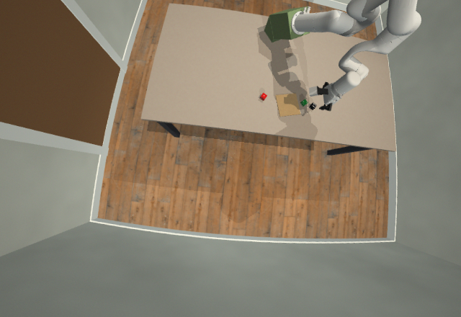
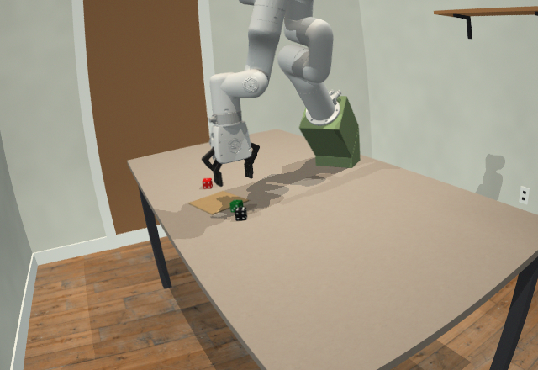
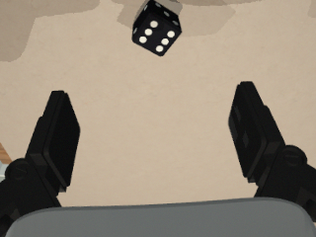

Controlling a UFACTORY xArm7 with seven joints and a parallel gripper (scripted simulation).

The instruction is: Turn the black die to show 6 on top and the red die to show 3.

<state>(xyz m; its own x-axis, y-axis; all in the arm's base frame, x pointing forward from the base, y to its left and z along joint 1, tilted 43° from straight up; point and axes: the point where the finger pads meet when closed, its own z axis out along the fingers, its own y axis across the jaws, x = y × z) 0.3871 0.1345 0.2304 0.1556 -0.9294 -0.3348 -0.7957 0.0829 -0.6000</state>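
Right now the black die is 1 cm behind my hand and 11 cm below it. The rest, counted from my hand: tan mat: 2 cm ahead, 16 cm to the right, 12 cm below; red die: 1 cm ahead, 32 cm to the right, 11 cm below; green die: 1 cm behind, 6 cm to the right, 11 cm below.
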